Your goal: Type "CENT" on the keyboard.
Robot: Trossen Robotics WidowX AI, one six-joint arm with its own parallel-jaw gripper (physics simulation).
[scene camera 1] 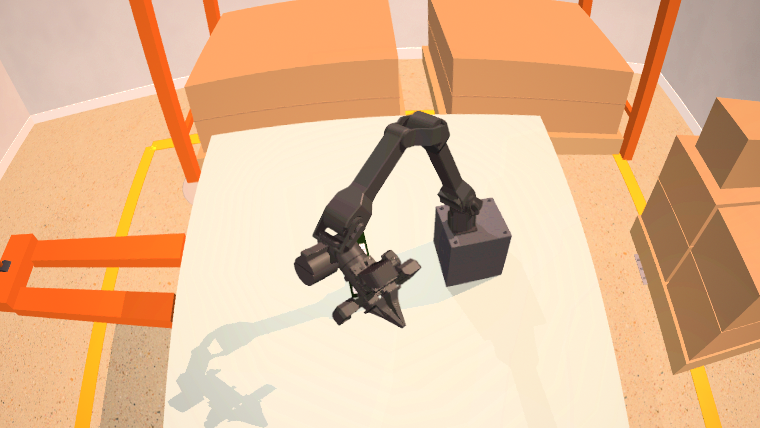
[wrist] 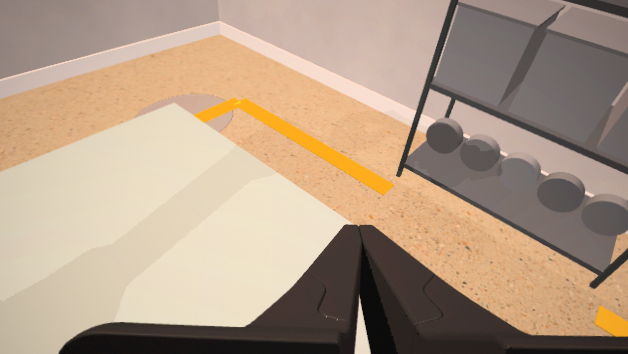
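Seen in the pictures: gripper, fingertip midpoint: (scene camera 1: 404, 327) (wrist: 357, 238); arm's base at its link origin: (scene camera 1: 462, 225).
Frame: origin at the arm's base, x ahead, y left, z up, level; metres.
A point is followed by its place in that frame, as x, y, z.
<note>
My gripper (scene camera 1: 402, 323) {0.228, 0.337, 0.175} (wrist: 357, 238) {0.228, 0.337, 0.175} is shut, its fingertips meeting with nothing between them. In the scene camera view it is above the pale table, left of the dark robot base, pointing down and to the right. Small dark green parts of an object (scene camera 1: 362, 239) {0.240, -0.136, -0.157}, possibly the keyboard, show behind the wrist and forearm; the rest is hidden by the arm. Its keys and letters cannot be seen. The keyboard does not show in the wrist view, where the fingertips appear against the table's edge and the floor.
The pale table (scene camera 1: 255, 212) {0.553, -0.322, -0.168} (wrist: 100, 175) {-0.261, 0.478, -0.168} carries the robot base (scene camera 1: 475, 260) {-0.021, 0.072, -0.064}. Large boxes (scene camera 1: 297, 37) (scene camera 1: 531, 31) stand behind it, and stacked boxes (scene camera 1: 733, 255) stand at the right. Orange forks (scene camera 1: 106, 250) reach its left edge. A dark shelf rack (wrist: 428, 86) stands beyond the table.
</note>
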